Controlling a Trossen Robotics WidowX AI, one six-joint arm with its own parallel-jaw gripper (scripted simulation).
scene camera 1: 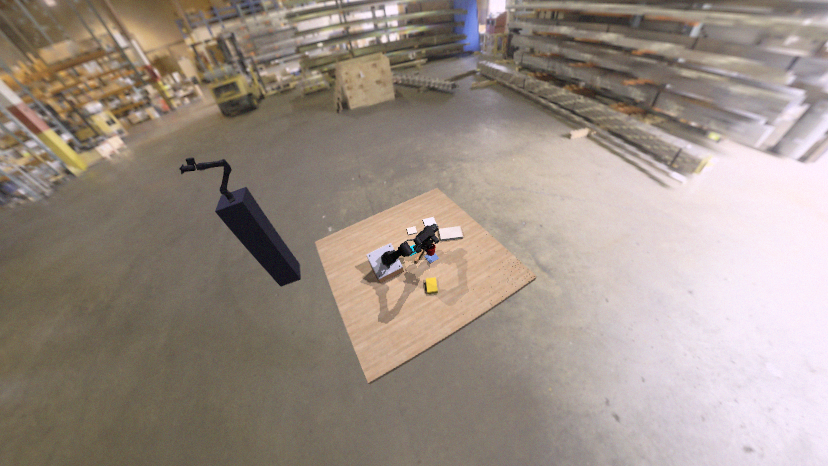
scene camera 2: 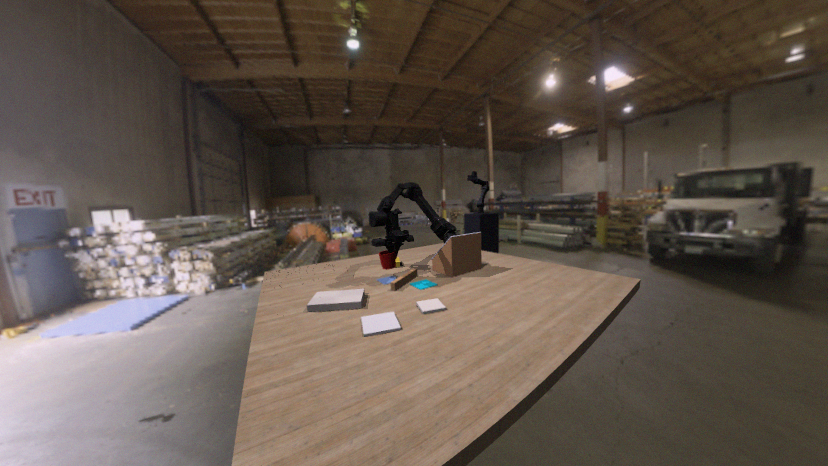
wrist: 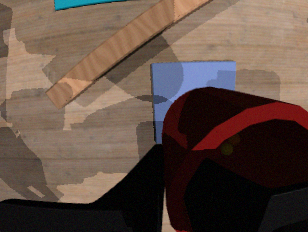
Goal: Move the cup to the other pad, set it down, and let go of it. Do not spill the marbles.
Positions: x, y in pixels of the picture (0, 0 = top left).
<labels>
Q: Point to a white tile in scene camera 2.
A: At 387, 322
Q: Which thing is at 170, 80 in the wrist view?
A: A blue pad.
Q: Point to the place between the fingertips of my gripper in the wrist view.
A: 168, 151
</labels>
